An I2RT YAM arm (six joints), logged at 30 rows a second.
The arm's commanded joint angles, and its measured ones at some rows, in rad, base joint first. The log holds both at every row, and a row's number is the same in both.
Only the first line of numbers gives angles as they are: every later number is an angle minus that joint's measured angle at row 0.
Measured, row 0:
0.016 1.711 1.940 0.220 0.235 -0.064
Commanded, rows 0 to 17:
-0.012 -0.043 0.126 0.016 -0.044 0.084
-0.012 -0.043 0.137 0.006 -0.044 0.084
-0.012 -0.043 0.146 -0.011 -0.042 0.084
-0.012 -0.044 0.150 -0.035 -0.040 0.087
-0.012 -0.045 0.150 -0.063 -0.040 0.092
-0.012 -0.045 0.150 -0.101 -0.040 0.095
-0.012 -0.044 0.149 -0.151 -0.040 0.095
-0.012 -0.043 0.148 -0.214 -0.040 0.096
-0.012 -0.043 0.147 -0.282 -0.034 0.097
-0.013 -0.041 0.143 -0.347 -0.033 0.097
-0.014 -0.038 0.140 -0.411 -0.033 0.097
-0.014 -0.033 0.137 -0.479 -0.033 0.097
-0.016 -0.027 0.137 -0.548 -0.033 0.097
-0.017 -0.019 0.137 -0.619 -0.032 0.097
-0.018 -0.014 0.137 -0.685 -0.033 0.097
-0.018 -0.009 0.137 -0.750 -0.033 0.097
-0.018 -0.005 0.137 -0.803 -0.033 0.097
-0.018 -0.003 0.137 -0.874 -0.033 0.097
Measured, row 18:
-0.018 -0.010 0.132 -0.799 -0.029 0.088
